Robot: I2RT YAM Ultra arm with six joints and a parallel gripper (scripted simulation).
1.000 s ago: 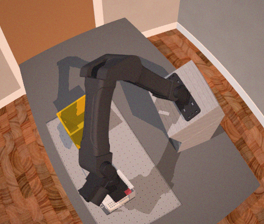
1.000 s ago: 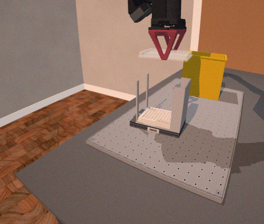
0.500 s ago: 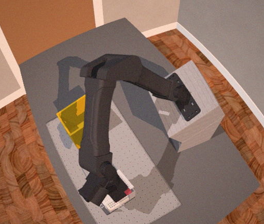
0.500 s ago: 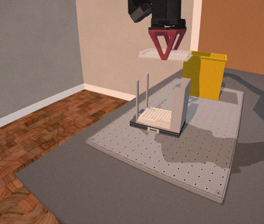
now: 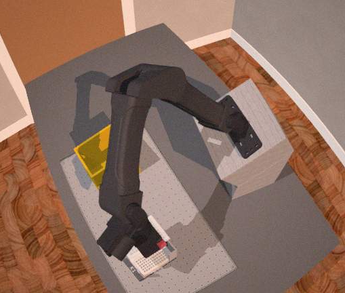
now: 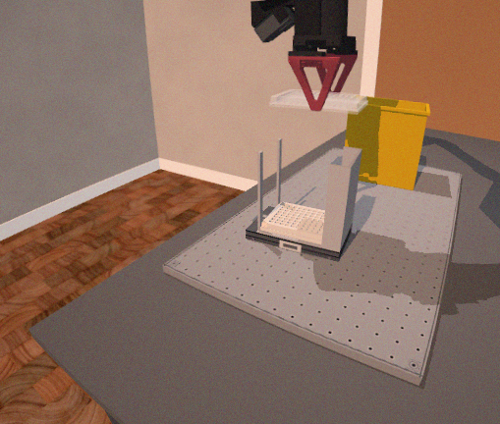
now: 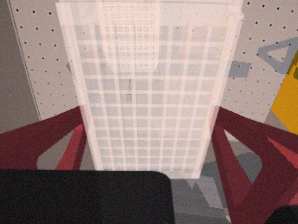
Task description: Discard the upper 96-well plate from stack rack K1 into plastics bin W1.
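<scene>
Right now the yellow plastics bin W1 is 330 mm to the right of my hand and 130 mm below it.
</scene>
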